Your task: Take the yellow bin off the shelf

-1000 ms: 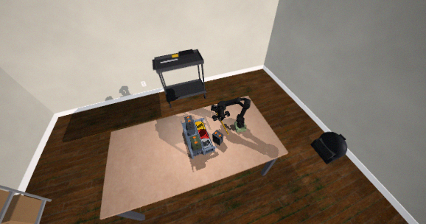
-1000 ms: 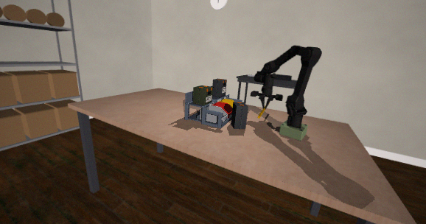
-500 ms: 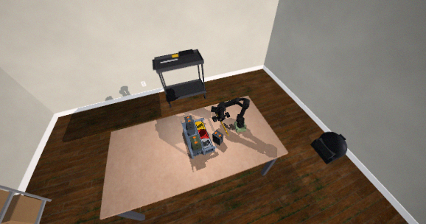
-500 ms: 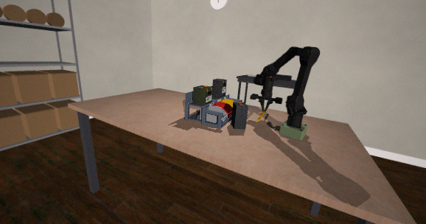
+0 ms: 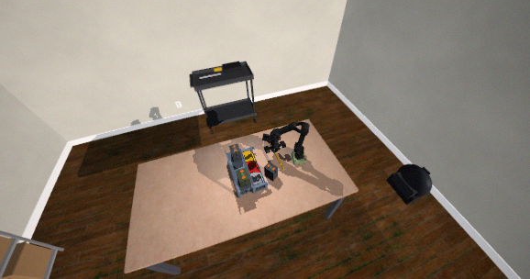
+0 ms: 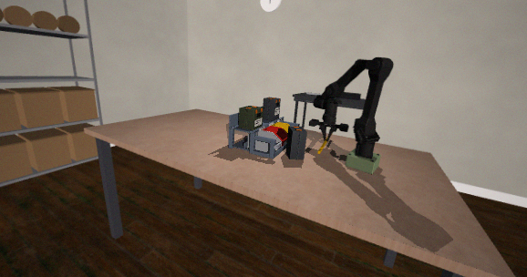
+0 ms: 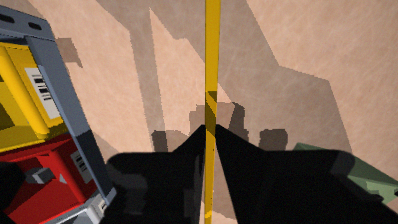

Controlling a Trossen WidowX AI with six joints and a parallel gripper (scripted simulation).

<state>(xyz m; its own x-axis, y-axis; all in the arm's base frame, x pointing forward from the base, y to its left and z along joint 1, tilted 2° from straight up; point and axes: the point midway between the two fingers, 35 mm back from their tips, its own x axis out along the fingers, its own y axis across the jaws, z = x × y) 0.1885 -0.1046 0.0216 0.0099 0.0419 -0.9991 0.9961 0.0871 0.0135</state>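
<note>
The yellow open bin is 26 cm ahead of my hand, 1 cm to the right of it and 3 cm below it. Also, from my hand: yellow bar: 3 cm below; then red bin: 25 cm ahead, 10 cm to the left, 3 cm below; then black box: 9 cm ahead, 18 cm to the left, 1 cm below.
</note>
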